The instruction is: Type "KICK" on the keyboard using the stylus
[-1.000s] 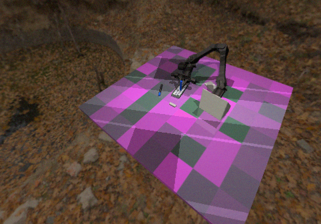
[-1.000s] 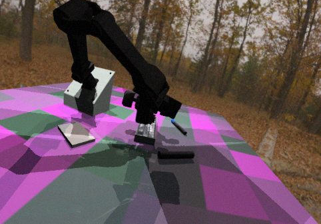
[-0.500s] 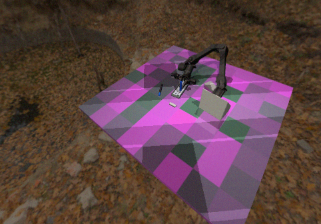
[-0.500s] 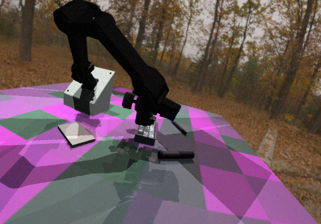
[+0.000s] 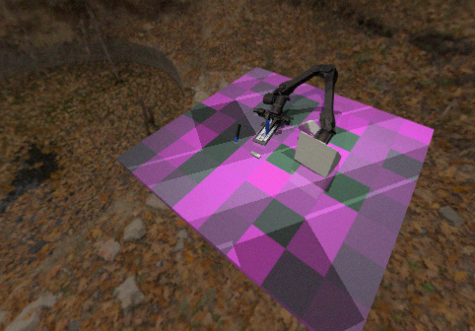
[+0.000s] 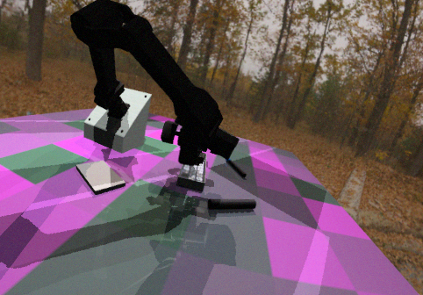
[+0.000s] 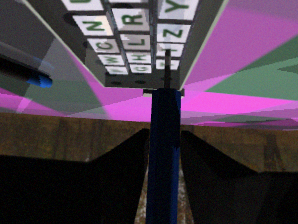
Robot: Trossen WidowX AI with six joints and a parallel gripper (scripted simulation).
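My gripper tip is 140 mm short of the blue pen, 100 mm to the right of it and 60 mm above it. The rest, counted from my gripper tip: grey block (140 mm to the left, 60 mm below, 40 mm behind); flat tile (260 mm to the right, 140 mm behind, 70 mm below); blue stylus (10 mm below).
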